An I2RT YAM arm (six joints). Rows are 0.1 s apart.
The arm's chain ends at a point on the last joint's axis. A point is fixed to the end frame.
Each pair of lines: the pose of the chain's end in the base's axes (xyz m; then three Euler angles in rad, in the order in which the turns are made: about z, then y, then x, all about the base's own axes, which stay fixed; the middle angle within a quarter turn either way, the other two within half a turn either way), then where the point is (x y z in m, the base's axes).
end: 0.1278 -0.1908 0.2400 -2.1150 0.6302 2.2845
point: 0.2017 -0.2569 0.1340
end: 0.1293 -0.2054 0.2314 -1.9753 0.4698 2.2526
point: 0.1879 -0.2803 0.1217
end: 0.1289 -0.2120 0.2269 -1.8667 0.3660 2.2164
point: 0.1779 -0.2937 0.1174
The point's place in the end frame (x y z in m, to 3 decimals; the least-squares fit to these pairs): 0.037 0.010 0.140
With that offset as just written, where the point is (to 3 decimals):
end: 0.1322 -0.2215 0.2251 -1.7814 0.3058 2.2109
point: 0.176 -0.305 0.115
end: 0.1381 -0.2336 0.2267 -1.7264 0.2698 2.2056
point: 0.179 -0.319 0.117
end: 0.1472 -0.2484 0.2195 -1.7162 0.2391 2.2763
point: 0.185 -0.326 0.103
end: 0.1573 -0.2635 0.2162 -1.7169 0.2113 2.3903
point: 0.191 -0.328 0.091
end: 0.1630 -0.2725 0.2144 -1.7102 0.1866 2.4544
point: 0.194 -0.330 0.085
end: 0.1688 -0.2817 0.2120 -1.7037 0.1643 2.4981
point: 0.197 -0.334 0.079
